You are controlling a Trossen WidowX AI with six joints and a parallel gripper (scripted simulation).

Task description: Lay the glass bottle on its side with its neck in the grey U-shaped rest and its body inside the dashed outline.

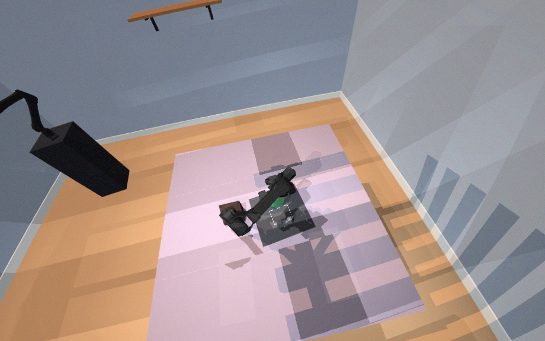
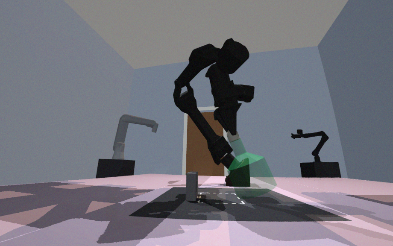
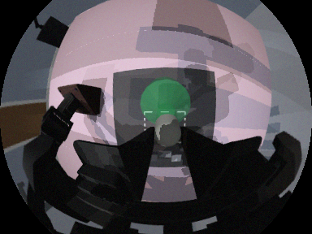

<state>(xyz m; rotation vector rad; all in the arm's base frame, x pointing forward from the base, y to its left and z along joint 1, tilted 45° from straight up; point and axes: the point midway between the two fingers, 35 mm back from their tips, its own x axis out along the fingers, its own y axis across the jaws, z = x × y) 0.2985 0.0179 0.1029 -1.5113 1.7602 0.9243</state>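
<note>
My gripper tip is 150 mm above the dark mat and 20 mm to the left of it. The rest, counted from my gripper tip: green glass bottle 50 mm below, 20 mm to the left.
</note>
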